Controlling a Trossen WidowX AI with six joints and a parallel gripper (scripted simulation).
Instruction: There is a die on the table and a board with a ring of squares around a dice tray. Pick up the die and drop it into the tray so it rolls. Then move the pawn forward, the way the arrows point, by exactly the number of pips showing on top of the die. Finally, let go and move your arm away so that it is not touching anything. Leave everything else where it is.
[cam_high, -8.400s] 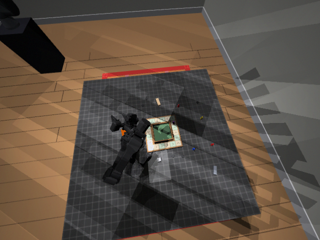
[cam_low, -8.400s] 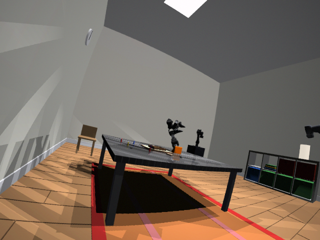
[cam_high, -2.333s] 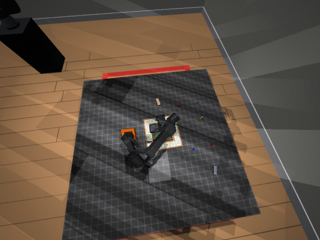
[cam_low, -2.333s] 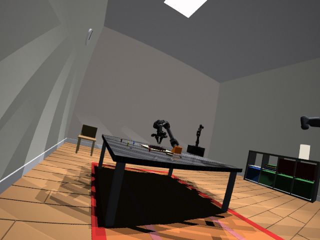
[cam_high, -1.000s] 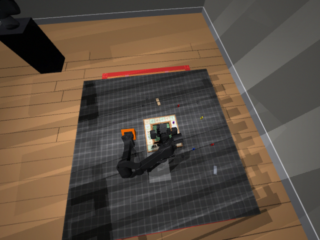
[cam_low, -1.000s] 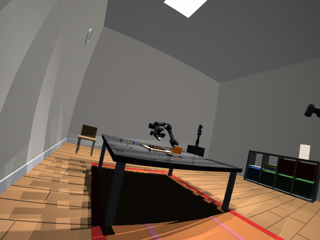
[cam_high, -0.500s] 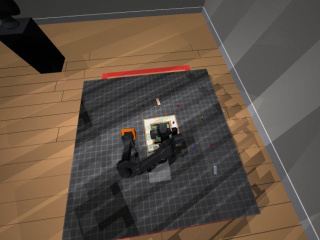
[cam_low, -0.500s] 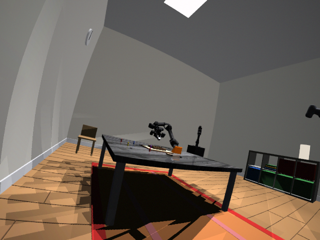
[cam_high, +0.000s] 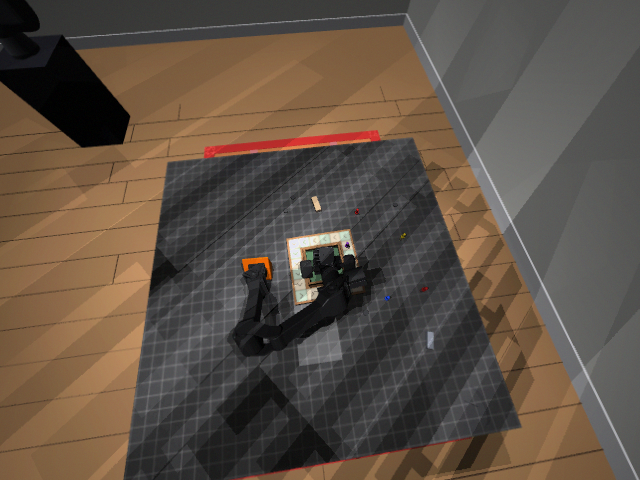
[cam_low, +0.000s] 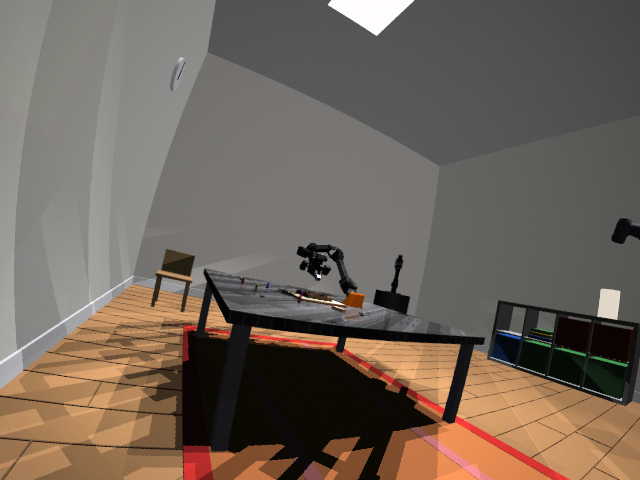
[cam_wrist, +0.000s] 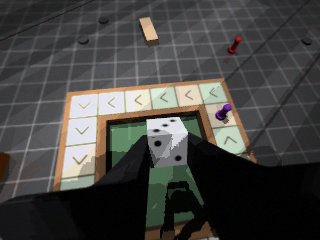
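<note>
The white die is right at my gripper tip. Round my gripper tip: green dice tray: 120 mm below; purple pawn: 110 mm ahead, 100 mm below, 70 mm to the left; blue pawn: 230 mm ahead, 170 mm to the right, 110 mm below.
</note>
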